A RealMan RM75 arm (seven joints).
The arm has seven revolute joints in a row. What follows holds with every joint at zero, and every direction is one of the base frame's.
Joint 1 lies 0.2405 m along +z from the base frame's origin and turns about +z.
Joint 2 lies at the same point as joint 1 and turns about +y.
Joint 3 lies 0.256 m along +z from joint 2 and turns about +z.
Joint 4 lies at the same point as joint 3 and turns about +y.
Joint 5 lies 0.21 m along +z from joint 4 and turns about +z.
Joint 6 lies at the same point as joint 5 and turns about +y.
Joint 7 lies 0.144 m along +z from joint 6 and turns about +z.
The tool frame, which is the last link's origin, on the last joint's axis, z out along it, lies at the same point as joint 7; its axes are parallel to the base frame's.
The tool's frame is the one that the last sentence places.
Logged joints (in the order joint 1, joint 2, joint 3, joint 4, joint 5, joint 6, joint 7), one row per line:
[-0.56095 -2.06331 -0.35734 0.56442 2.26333 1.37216 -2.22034]
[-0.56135 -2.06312 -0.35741 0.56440 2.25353 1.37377 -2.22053]
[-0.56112 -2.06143 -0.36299 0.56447 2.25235 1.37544 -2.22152]
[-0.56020 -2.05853 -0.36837 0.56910 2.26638 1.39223 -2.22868]
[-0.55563 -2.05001 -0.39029 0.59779 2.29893 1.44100 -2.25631]
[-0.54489 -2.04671 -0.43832 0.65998 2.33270 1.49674 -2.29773]
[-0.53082 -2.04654 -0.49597 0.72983 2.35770 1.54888 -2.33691]
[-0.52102 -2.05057 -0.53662 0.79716 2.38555 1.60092 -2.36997]
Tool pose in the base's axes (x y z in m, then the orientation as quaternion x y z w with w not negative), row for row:
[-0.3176 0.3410 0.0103 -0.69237 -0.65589 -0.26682 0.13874]
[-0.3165 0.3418 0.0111 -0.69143 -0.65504 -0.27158 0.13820]
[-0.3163 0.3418 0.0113 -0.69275 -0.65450 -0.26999 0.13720]
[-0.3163 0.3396 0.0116 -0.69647 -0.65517 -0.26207 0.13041]
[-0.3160 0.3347 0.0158 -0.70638 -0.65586 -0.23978 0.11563]
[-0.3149 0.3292 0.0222 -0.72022 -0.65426 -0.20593 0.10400]
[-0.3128 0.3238 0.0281 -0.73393 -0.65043 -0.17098 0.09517]
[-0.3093 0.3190 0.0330 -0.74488 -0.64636 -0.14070 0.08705]
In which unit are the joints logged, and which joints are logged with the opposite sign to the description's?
The joints are logged in radians. Opposite sign: joint 3.
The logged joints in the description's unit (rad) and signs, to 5 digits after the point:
[-0.56095 -2.06331 0.35734 0.56442 2.26333 1.37216 -2.22034]
[-0.56135 -2.06312 0.35741 0.56440 2.25353 1.37377 -2.22053]
[-0.56112 -2.06143 0.36299 0.56447 2.25235 1.37544 -2.22152]
[-0.56020 -2.05853 0.36837 0.56910 2.26638 1.39223 -2.22868]
[-0.55563 -2.05001 0.39029 0.59779 2.29893 1.44100 -2.25631]
[-0.54489 -2.04671 0.43832 0.65998 2.33270 1.49674 -2.29773]
[-0.53082 -2.04654 0.49597 0.72983 2.35770 1.54888 -2.33691]
[-0.52102 -2.05057 0.53662 0.79716 2.38555 1.60092 -2.36997]

